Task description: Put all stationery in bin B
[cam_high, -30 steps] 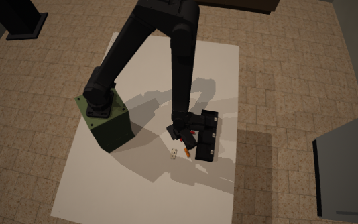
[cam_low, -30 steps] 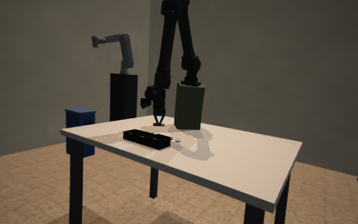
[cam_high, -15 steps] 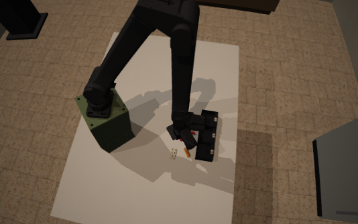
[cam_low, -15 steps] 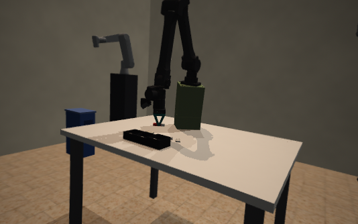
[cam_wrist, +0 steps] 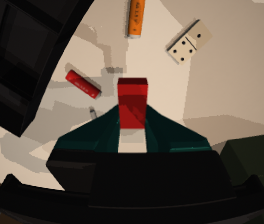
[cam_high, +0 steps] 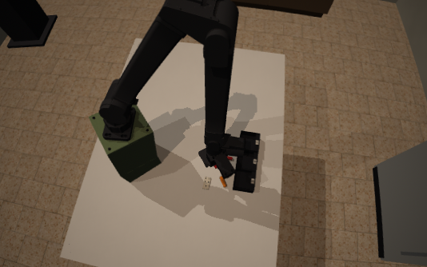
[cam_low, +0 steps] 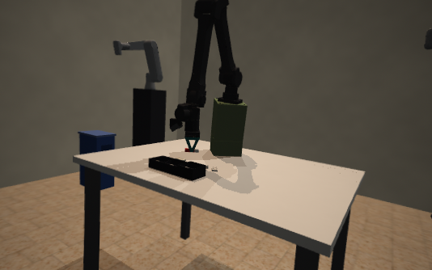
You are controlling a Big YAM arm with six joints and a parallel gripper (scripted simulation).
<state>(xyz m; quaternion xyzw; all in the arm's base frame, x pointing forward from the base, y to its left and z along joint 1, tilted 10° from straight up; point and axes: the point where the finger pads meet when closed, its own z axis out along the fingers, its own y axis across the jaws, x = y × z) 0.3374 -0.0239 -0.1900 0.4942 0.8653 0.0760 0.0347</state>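
My hand is 10 mm to the right of the red block. Also, from my hand: beige tile 30 mm behind, 80 mm to the right, 60 mm below; then metal clip 10 mm ahead, 90 mm to the left, 60 mm below; then orange stick 40 mm ahead, 70 mm to the right, 60 mm below.
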